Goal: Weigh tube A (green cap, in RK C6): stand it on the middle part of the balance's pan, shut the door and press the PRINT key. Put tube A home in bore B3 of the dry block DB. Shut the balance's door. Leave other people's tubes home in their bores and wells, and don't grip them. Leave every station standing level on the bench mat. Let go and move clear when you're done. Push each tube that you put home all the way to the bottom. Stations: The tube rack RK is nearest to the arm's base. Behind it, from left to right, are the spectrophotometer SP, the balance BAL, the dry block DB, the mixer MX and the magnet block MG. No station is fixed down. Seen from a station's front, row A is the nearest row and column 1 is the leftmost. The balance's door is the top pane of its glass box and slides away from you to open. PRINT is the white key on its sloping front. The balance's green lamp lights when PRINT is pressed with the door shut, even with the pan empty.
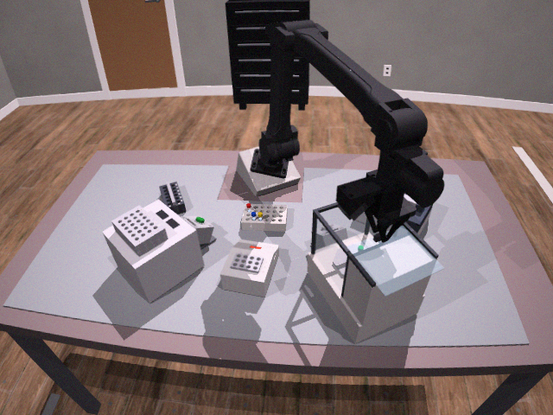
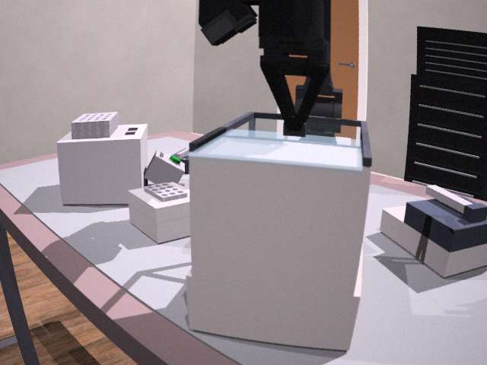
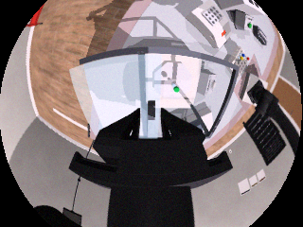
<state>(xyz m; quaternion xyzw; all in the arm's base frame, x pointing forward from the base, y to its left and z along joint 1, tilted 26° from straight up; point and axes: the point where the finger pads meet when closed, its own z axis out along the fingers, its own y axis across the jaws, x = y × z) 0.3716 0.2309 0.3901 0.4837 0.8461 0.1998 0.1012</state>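
My hand is 20 mm short of the glass door pane, 10 mm to the right of it and 10 mm above it. The rest, counted from my hand: dry block 50 mm behind, 300 mm to the right, 190 mm below; then spectrophotometer 310 mm behind, 80 mm to the left, 160 mm below; then tube rack RK 250 mm behind, 300 mm to the right, 210 mm below.
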